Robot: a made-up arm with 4 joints. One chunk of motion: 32 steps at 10 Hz.
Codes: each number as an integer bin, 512 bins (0 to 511) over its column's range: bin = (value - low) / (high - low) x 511, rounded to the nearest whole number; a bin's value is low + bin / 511 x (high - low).
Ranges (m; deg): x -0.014..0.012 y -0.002..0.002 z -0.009..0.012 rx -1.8..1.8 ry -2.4..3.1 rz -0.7..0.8
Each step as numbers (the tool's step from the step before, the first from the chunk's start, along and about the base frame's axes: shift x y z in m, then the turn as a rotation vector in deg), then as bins.
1 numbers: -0.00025 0.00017 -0.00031 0.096 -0.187 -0.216
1 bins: 270 277 211 269 206 165
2 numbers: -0.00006 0.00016 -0.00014 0.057 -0.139 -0.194
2 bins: 274 276 216 264 210 172
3 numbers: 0.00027 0.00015 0.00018 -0.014 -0.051 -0.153
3 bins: 280 275 223 254 218 186
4 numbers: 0.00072 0.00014 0.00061 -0.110 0.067 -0.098
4 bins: 289 273 234 240 229 205
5 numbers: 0.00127 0.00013 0.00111 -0.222 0.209 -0.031
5 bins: 300 272 246 224 242 228
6 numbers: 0.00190 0.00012 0.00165 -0.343 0.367 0.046
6 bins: 312 271 259 207 257 254
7 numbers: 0.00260 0.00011 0.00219 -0.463 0.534 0.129
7 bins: 326 270 272 190 273 282
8 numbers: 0.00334 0.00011 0.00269 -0.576 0.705 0.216
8 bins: 341 270 284 174 288 312
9 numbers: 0.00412 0.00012 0.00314 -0.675 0.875 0.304
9 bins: 356 271 295 160 304 342
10 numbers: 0.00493 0.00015 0.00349 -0.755 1.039 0.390
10 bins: 372 275 304 148 320 371
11 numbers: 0.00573 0.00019 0.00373 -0.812 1.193 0.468
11 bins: 388 280 310 140 334 398
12 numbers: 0.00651 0.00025 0.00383 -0.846 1.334 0.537
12 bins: 403 287 312 135 347 421
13 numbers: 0.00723 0.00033 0.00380 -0.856 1.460 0.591
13 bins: 417 298 311 134 359 440
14 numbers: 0.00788 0.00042 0.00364 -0.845 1.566 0.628
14 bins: 430 309 308 136 368 452
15 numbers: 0.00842 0.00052 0.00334 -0.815 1.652 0.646
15 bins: 441 322 300 140 376 459
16 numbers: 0.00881 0.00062 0.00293 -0.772 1.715 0.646
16 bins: 448 335 290 146 382 459
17 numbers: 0.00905 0.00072 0.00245 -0.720 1.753 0.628
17 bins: 453 347 279 153 386 452
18 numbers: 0.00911 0.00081 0.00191 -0.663 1.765 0.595
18 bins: 454 359 265 161 387 441
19 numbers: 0.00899 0.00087 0.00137 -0.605 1.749 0.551
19 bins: 452 367 252 170 385 426
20 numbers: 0.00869 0.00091 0.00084 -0.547 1.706 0.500
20 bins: 446 372 239 178 381 409
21 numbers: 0.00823 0.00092 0.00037 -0.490 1.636 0.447
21 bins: 437 373 228 186 375 391
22 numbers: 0.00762 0.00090 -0.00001 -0.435 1.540 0.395
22 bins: 425 370 219 194 366 373
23 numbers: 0.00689 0.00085 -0.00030 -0.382 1.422 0.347
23 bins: 411 364 212 201 355 357
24 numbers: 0.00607 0.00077 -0.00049 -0.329 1.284 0.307
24 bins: 394 354 207 209 342 343
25 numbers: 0.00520 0.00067 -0.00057 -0.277 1.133 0.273
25 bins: 377 341 205 216 328 331
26 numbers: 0.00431 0.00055 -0.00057 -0.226 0.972 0.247
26 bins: 360 326 205 223 313 323
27 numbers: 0.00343 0.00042 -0.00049 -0.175 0.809 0.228
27 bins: 343 309 207 231 298 316
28 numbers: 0.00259 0.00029 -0.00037 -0.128 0.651 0.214
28 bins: 326 293 210 237 283 311
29 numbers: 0.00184 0.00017 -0.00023 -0.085 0.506 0.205
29 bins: 311 277 213 243 270 308
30 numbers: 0.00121 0.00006 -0.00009 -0.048 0.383 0.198
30 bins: 299 263 217 249 259 306
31 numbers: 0.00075 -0.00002 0.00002 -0.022 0.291 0.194
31 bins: 290 253 219 252 250 305
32 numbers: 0.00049 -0.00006 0.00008 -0.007 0.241 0.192
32 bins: 285 248 221 255 245 304
